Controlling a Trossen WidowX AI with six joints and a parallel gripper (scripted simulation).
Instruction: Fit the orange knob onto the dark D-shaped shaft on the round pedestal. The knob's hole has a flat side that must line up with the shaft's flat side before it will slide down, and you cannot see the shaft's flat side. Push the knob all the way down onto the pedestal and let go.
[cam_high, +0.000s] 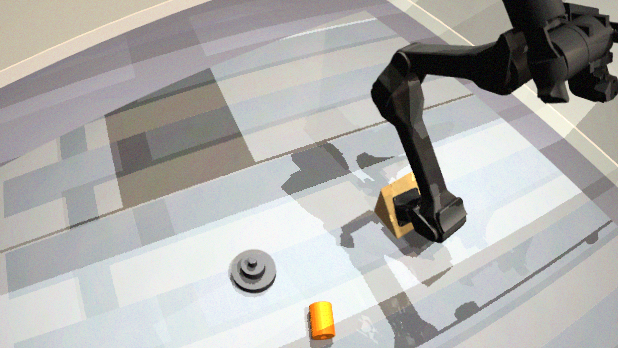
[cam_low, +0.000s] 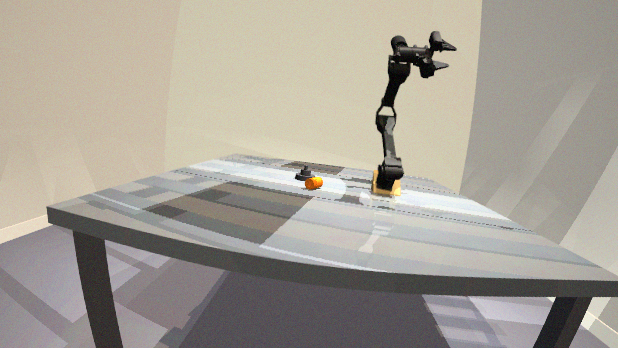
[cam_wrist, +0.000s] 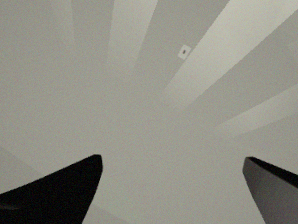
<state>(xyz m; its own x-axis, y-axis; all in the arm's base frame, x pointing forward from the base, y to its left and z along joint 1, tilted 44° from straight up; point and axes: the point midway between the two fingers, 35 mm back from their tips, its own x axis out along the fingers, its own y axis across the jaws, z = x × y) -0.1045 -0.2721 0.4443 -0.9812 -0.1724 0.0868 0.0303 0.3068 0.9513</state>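
Right now my gripper tip is 44 cm short of the orange knob, 1 cm to the right of it and 52 cm above it. Round my gripper tip: pedestal (51 cm ahead, 14 cm to the right, 51 cm below).
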